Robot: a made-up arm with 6 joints. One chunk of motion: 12 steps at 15 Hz.
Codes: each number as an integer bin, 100 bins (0 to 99) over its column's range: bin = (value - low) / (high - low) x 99, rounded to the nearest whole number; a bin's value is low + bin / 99 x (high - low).
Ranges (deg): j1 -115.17..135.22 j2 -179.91..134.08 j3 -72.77..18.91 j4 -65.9..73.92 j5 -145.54..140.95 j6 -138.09..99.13
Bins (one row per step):
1: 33 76 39 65 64 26
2: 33 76 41 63 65 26
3: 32 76 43 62 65 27
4: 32 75 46 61 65 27
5: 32 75 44 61 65 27
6: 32 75 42 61 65 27
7: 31 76 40 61 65 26
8: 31 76 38 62 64 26
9: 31 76 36 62 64 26
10: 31 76 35 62 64 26
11: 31 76 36 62 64 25
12: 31 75 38 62 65 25
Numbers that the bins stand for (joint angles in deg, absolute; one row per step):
1: -31.71 61.13 -36.65 25.90 39.67 -75.79
2: -31.71 61.13 -34.80 23.08 42.56 -75.79
3: -34.24 61.13 -32.95 21.66 42.56 -73.39
4: -34.24 57.96 -30.17 20.25 42.56 -73.39
5: -34.24 57.96 -32.02 20.25 42.56 -73.39
6: -34.24 57.96 -33.88 20.25 42.56 -73.39
7: -36.77 61.13 -35.73 20.25 42.56 -75.79
8: -36.77 61.13 -37.58 21.66 39.67 -75.79
9: -36.77 61.13 -39.43 21.66 39.67 -75.79
10: -36.77 61.13 -40.36 21.66 39.67 -75.79
11: -36.77 61.13 -39.43 21.66 39.67 -78.19
12: -36.77 57.96 -37.58 21.66 42.56 -78.19

